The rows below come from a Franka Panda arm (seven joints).
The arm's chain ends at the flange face. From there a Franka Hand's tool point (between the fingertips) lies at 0.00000 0.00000 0.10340 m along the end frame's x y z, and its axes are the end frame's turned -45 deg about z.
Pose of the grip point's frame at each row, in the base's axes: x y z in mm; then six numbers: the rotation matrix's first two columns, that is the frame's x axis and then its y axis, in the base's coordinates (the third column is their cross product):
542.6 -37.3 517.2 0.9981 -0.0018 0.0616 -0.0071 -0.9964 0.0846
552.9 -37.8 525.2 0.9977 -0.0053 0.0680 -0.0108 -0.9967 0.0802
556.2 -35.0 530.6 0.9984 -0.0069 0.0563 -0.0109 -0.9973 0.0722
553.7 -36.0 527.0 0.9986 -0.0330 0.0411 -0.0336 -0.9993 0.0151
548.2 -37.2 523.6 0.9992 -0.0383 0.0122 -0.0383 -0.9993 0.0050
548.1 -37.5 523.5 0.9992 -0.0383 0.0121 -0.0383 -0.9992 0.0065
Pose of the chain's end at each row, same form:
536.3 -28.5 620.0 0.7007 -0.7058 0.1034 -0.7108 -0.7033 0.0163
545.9 -29.5 628.0 0.6978 -0.7085 0.1048 -0.7131 -0.7010 0.0086
550.4 -27.5 633.6 0.6983 -0.7101 0.0909 -0.7137 -0.7003 0.0112
549.5 -34.3 630.3 0.6824 -0.7299 0.0397 -0.7299 -0.6833 -0.0184
547.0 -36.6 627.0 0.6795 -0.7337 0.0122 -0.7336 -0.6795 -0.0051
546.9 -36.8 626.9 0.6795 -0.7336 0.0132 -0.7336 -0.6795 -0.0040

